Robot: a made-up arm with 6 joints. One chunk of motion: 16 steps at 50 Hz.
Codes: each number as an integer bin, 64 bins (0 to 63) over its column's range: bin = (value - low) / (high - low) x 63, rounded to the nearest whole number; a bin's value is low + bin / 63 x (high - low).
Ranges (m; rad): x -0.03..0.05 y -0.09..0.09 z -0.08..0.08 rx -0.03..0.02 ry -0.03..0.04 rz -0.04..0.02
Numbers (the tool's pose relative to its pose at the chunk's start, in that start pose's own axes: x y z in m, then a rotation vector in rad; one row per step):
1: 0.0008 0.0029 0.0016 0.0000 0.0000 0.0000
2: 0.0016 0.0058 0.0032 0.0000 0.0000 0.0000
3: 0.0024 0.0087 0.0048 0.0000 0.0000 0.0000
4: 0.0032 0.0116 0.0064 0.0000 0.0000 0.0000
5: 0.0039 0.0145 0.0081 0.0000 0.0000 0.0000
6: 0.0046 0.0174 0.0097 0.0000 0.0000 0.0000
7: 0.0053 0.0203 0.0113 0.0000 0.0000 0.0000
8: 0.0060 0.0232 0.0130 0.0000 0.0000 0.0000
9: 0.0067 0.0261 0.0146 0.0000 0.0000 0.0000
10: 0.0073 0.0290 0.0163 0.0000 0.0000 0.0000
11: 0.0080 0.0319 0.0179 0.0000 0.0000 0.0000
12: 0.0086 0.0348 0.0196 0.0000 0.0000 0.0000
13: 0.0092 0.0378 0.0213 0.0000 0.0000 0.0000
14: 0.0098 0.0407 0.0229 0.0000 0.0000 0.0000
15: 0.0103 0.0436 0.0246 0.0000 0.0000 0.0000
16: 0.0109 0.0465 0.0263 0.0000 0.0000 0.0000
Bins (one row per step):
1: 24 33 32 38 27 42
2: 25 34 33 38 27 42
3: 26 35 33 38 27 42
4: 26 36 34 38 27 42
5: 27 37 35 38 27 42
6: 27 38 35 38 27 42
7: 28 39 36 38 27 42
8: 28 40 37 38 27 42
9: 29 41 37 38 27 42
10: 29 42 38 38 27 42
11: 30 43 39 38 27 42
12: 30 44 39 38 27 42
13: 31 45 40 38 27 42
14: 31 46 41 38 27 42
15: 32 47 41 38 27 42
16: 32 48 42 38 27 42

